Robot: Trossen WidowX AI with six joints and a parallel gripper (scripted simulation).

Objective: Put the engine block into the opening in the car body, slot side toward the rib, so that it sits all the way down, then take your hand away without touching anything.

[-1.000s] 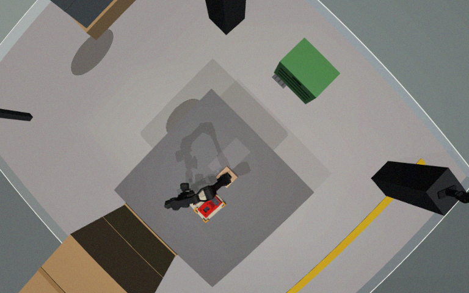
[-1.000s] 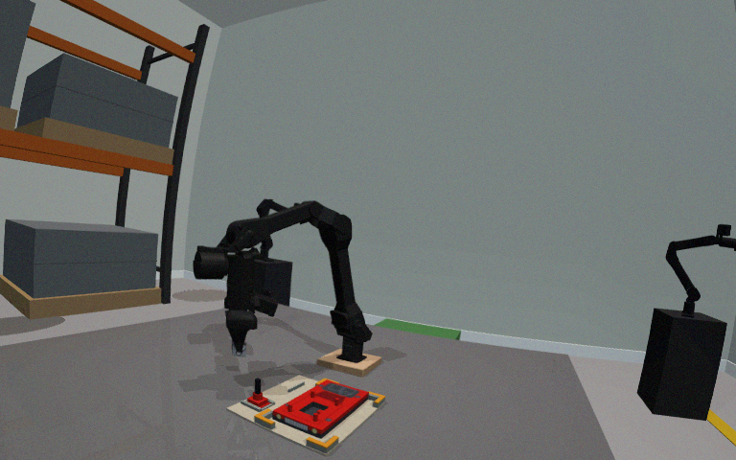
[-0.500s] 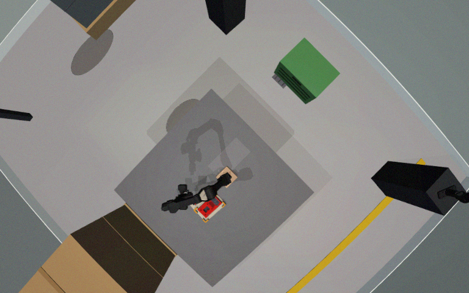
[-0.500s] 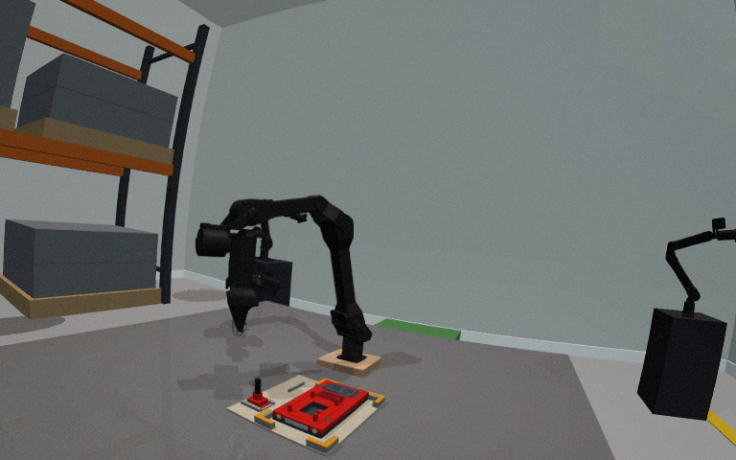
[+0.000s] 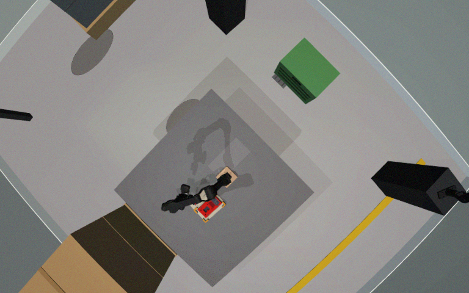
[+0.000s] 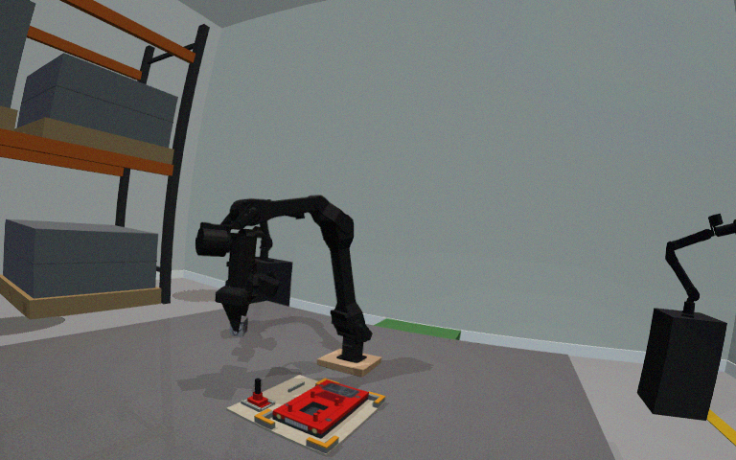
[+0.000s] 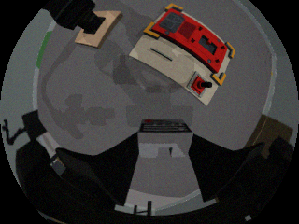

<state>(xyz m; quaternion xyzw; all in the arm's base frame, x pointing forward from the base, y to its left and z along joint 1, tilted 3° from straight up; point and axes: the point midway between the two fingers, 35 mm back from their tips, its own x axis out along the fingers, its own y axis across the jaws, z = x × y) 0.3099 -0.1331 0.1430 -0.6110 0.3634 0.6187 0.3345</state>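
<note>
Now: gripper tip 11 cm to the right of the black post, 10 cm above it and 6 cm short of it. Round my gripper tip: engine block: 1 cm above.
</note>
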